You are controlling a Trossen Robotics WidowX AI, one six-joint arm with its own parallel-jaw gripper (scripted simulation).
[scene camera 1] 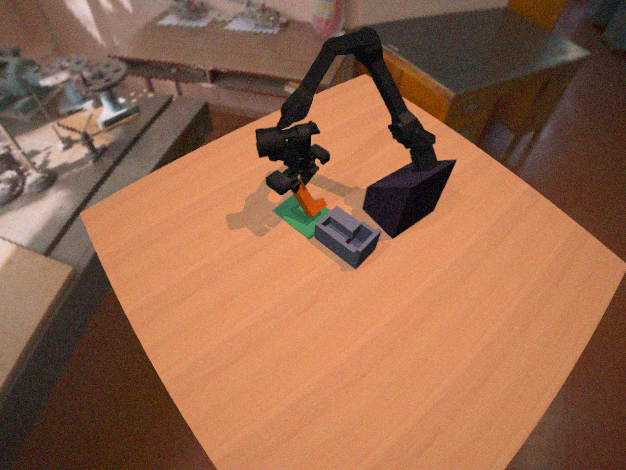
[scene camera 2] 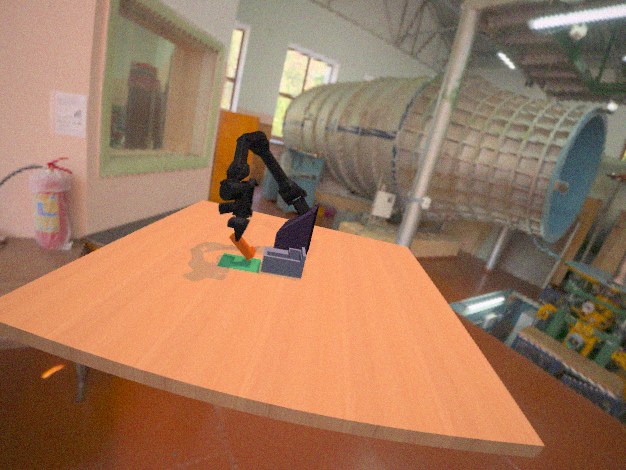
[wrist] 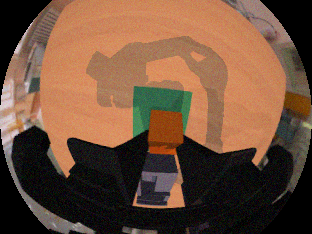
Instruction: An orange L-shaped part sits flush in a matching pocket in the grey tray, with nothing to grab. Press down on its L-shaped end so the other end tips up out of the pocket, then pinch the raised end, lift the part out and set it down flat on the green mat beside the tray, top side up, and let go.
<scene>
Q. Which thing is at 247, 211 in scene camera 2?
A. My gripper.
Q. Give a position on an orange L-shaped part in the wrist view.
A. At 165, 133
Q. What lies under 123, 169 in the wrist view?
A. My gripper.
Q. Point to a green mat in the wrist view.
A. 145, 99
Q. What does my gripper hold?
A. An orange L-shaped part.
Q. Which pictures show my gripper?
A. Scene camera 1, scene camera 2 and the wrist view: all of them.
</scene>
